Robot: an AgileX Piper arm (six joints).
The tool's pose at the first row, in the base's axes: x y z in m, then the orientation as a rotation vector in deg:
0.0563 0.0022 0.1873 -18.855 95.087 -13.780
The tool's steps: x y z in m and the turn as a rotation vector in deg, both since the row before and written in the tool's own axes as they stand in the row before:
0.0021 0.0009 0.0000 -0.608 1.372 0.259
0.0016 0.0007 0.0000 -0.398 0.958 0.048
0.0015 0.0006 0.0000 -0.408 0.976 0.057
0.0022 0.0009 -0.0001 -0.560 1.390 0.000
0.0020 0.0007 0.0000 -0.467 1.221 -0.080
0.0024 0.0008 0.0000 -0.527 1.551 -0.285
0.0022 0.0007 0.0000 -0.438 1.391 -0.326
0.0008 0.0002 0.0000 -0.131 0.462 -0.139
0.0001 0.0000 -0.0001 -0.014 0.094 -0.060
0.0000 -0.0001 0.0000 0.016 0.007 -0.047
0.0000 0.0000 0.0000 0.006 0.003 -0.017
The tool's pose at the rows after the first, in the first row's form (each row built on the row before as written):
0.0560 0.0023 0.1850 -18.996 96.574 -13.357
0.0558 0.0024 0.1833 -19.187 97.590 -13.180
0.0555 0.0024 0.1817 -19.377 98.627 -12.990
0.0550 0.0025 0.1794 -19.702 100.089 -12.793
0.0546 0.0025 0.1773 -20.040 101.358 -12.697
0.0540 0.0024 0.1748 -20.587 102.932 -12.762
0.0534 0.0023 0.1726 -21.119 104.327 -12.900
0.0532 0.0022 0.1718 -21.314 104.783 -12.980
0.0531 0.0022 0.1717 -21.374 104.869 -13.030
0.0531 0.0021 0.1717 -21.406 104.866 -13.079
0.0531 0.0021 0.1717 -21.417 104.865 -13.097

